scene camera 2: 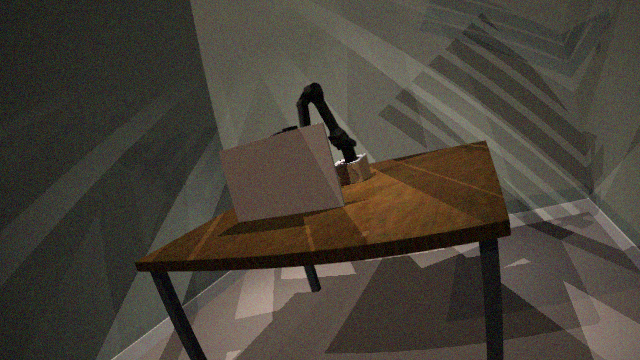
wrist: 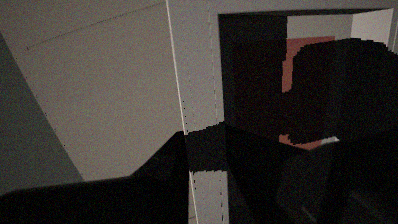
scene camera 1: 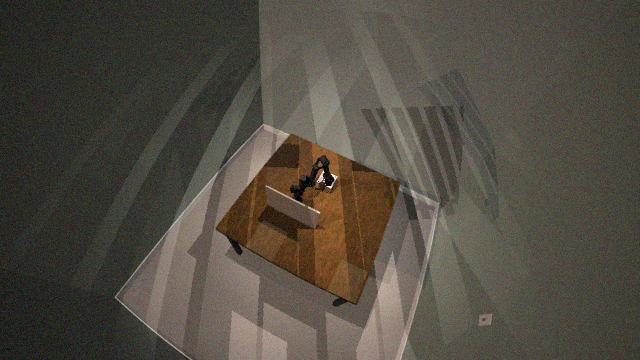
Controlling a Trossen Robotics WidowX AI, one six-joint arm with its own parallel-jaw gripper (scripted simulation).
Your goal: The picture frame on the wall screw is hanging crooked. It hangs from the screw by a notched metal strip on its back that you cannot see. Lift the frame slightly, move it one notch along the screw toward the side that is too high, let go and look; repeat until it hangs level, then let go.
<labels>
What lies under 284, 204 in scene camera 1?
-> A wall panel.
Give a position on a picture frame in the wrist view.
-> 304, 80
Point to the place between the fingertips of my gripper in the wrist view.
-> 202, 135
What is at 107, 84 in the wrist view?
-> A wall panel.
</labels>
